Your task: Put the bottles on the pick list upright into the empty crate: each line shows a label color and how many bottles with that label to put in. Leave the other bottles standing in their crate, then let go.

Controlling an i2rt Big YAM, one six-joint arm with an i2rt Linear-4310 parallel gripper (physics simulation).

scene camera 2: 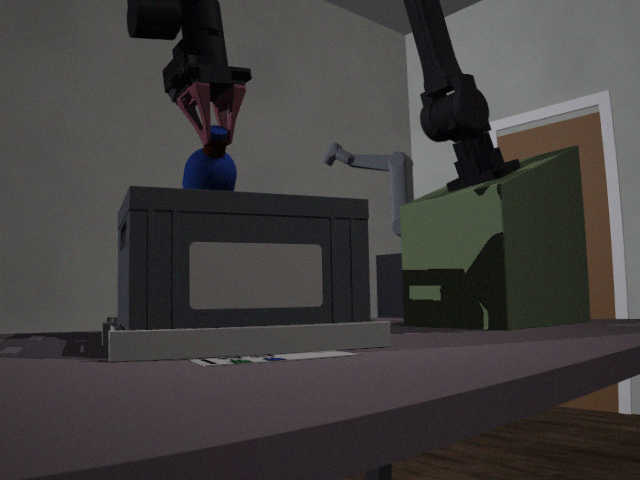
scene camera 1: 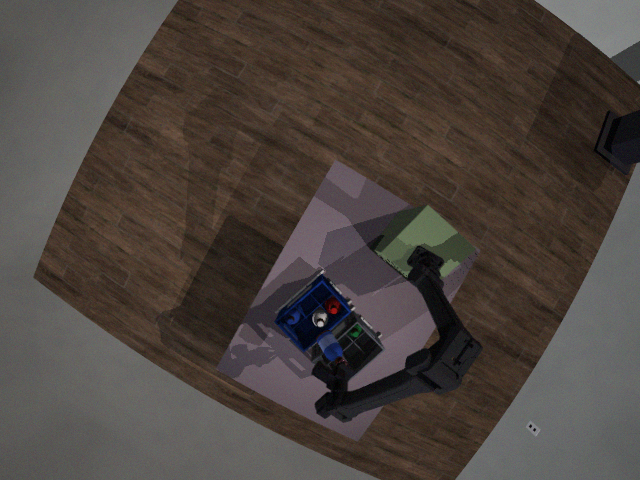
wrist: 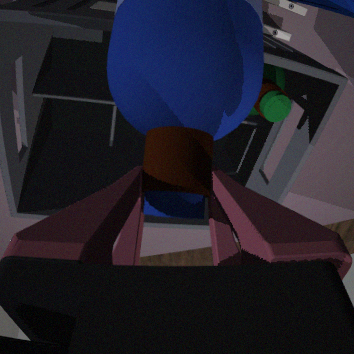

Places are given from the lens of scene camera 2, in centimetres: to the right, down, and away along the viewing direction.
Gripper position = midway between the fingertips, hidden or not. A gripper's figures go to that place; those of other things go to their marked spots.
my gripper (scene camera 2: 217,144): -14, -13, 73
blue bottle (scene camera 2: 210,168): -15, -10, 73
pale rail (scene camera 2: 163,344): -16, 10, 53
The marked spots on the pale rail and the blue bottle are 28 cm apart.
